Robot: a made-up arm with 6 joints.
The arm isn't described. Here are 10 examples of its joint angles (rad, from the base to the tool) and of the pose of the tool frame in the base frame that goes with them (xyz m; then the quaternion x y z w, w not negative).
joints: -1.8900 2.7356 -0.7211 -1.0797 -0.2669 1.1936
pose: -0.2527 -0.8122 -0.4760 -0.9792 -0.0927 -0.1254 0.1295
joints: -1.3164 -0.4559 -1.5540 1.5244 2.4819 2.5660
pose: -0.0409 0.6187 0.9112 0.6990 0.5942 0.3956 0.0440
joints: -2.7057 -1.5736 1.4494 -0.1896 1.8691 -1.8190
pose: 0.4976 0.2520 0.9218 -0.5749 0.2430 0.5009 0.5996
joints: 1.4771 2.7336 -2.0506 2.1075 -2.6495 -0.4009
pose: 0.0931 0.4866 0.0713 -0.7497 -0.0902 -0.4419 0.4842
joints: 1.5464 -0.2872 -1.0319 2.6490 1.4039 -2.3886
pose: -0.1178 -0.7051 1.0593 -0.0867 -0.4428 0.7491 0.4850
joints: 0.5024 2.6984 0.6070 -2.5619 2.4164 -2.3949
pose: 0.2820 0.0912 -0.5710 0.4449 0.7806 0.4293 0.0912
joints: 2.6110 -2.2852 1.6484 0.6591 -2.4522 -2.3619
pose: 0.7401 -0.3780 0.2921 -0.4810 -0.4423 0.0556 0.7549
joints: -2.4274 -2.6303 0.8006 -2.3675 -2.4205 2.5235
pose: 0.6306 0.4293 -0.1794 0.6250 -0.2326 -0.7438 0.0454
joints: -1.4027 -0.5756 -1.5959 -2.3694 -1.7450 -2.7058
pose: -0.0274 0.8180 0.8123 0.4773 0.4309 -0.2759 0.7144
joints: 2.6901 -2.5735 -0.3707 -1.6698 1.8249 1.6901
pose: 0.4816 -0.0522 -0.5709 0.0867 0.6714 -0.1401 0.7226
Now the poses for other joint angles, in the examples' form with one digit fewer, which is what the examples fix.
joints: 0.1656 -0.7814 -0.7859 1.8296 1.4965 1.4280
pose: -0.985 0.026 0.899 -0.270 0.953 -0.128 0.057
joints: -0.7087 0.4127 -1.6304 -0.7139 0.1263 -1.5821
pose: -0.259 0.175 1.320 0.594 -0.677 -0.070 0.429
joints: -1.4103 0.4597 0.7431 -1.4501 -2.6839 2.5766
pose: 0.178 -0.650 1.174 -0.059 -0.925 0.016 0.375
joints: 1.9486 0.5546 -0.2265 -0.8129 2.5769 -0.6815
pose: -0.151 0.542 1.313 -0.087 0.737 -0.654 0.146
